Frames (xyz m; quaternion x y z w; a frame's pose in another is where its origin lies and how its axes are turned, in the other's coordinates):
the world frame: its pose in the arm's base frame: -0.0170 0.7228 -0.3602 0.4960 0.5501 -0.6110 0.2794
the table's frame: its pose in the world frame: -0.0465 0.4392 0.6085 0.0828 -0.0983 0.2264 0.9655
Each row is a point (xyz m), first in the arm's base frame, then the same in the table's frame.
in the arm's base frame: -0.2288 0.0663 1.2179
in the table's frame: -1.7550 -0.3158 0.3722
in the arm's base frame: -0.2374 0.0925 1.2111
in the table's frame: -1.7518 -0.3348 0.3514
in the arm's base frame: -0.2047 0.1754 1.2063
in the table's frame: -1.7585 -0.3395 0.2625
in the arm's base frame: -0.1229 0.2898 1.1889
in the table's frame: -1.7572 -0.3134 0.1233
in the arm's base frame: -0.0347 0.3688 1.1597
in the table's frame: -1.7394 -0.2674 0.0117
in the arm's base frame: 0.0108 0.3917 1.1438
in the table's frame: -1.7270 -0.2363 -0.0299
